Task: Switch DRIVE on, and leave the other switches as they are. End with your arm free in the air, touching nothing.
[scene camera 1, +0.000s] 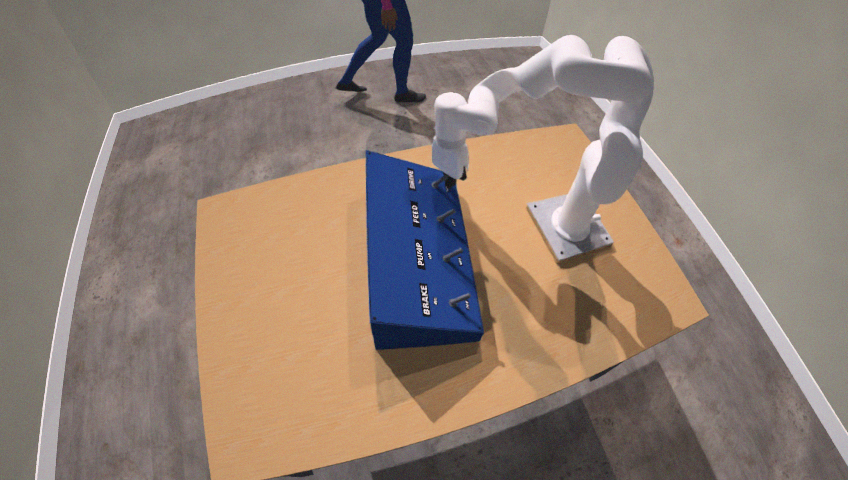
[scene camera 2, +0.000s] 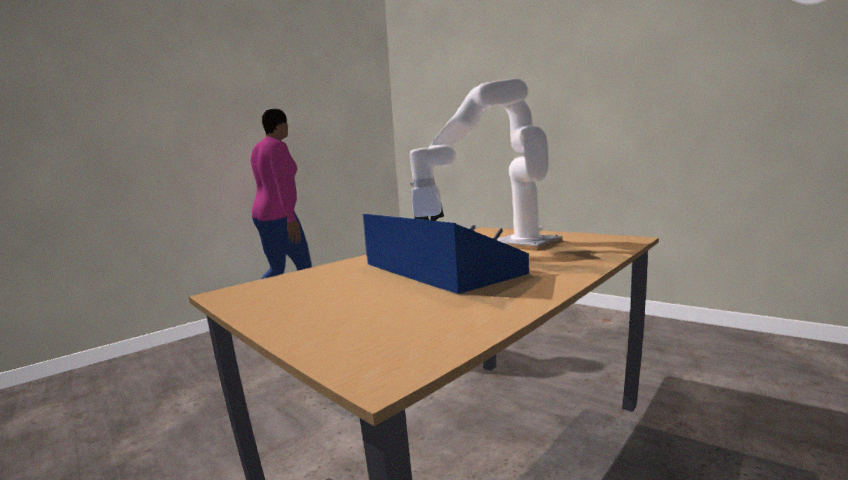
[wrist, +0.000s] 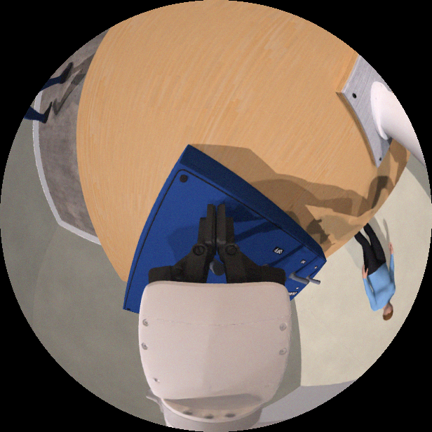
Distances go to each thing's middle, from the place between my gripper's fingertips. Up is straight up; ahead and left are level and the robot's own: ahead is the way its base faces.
Labels:
The blue sloped switch panel (scene camera 1: 411,283) lies 15 cm ahead of my hand and 17 cm to the left of it.

